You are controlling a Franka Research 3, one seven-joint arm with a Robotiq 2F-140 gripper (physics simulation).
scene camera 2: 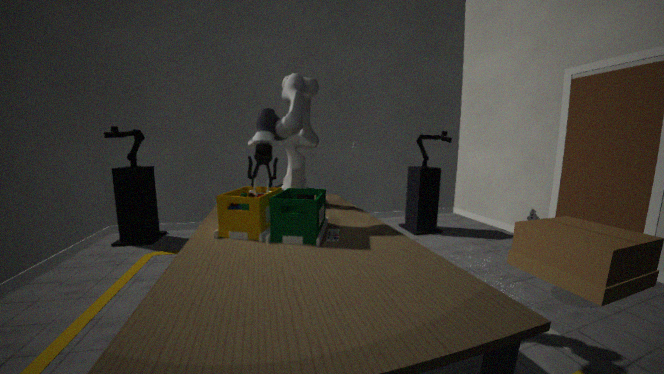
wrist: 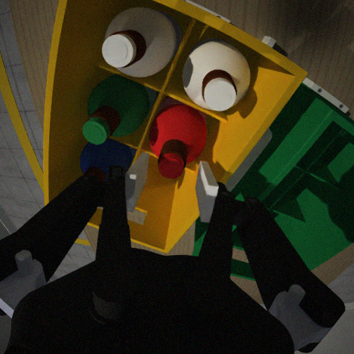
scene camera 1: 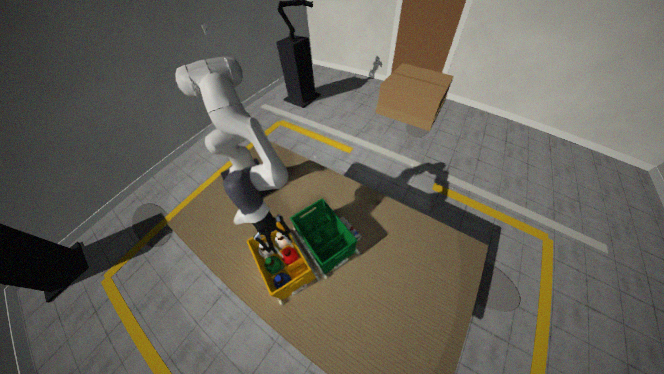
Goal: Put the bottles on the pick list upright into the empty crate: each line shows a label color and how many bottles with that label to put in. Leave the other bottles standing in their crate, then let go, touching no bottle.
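Note:
The yellow crate point(scene camera 1: 295, 286) point(scene camera 2: 242, 220) point(wrist: 59, 100) holds a red bottle point(scene camera 1: 289, 255) point(wrist: 181, 131), a green bottle point(scene camera 1: 272, 265) point(wrist: 125, 102), a blue bottle point(scene camera 1: 281, 280) point(wrist: 105, 156) and two white-capped bottles, one pale grey point(wrist: 150, 37) and one cream point(wrist: 220, 62). All stand in compartments. The green crate point(scene camera 1: 341, 257) point(scene camera 2: 295, 220) point(wrist: 312, 107) beside it shows no bottle. My gripper point(scene camera 1: 278, 243) point(scene camera 2: 261, 188) point(wrist: 172, 170) is open and empty above the yellow crate; in the wrist view its fingertips lie either side of the red cap's lower edge. The blue cap is partly hidden by a finger.
A small object with unreadable marks point(scene camera 1: 353, 231) point(scene camera 2: 333, 234) lies beside the green crate on the wooden table point(scene camera 1: 400, 280) point(scene camera 2: 300, 300). The crates stand side by side, their walls close together. A cardboard box point(scene camera 1: 412, 97) point(scene camera 2: 575, 255) and dark pedestals point(scene camera 1: 297, 72) point(scene camera 2: 424, 200) stand away from the table.

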